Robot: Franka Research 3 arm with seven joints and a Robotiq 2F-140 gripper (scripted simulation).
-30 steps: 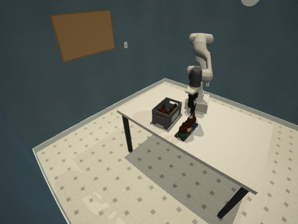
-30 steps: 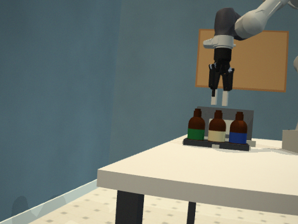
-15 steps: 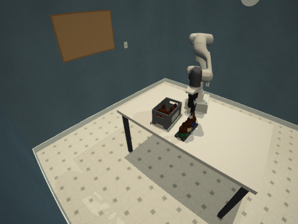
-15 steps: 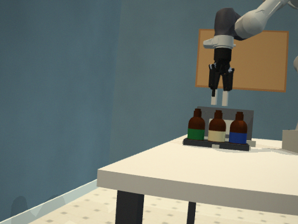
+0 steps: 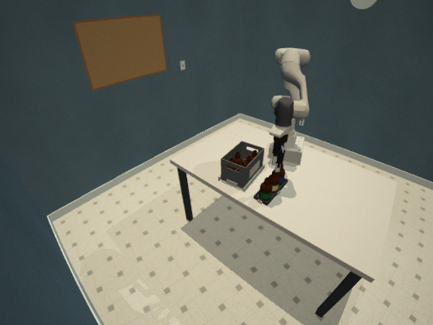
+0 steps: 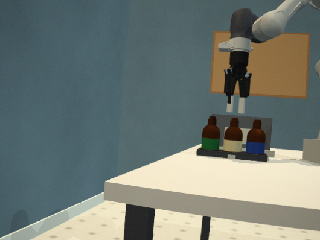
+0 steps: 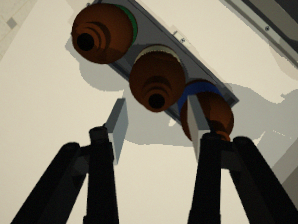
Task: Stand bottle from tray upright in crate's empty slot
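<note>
My hand is 90 mm short of the green-labelled bottle, 10 mm to the left of it and 130 mm above it. Also, from my hand: grey crate 50 mm behind, 250 mm to the right, 130 mm below; then dark tray 200 mm below; then blue-labelled bottle 90 mm behind, 10 mm to the left, 130 mm below.
</note>
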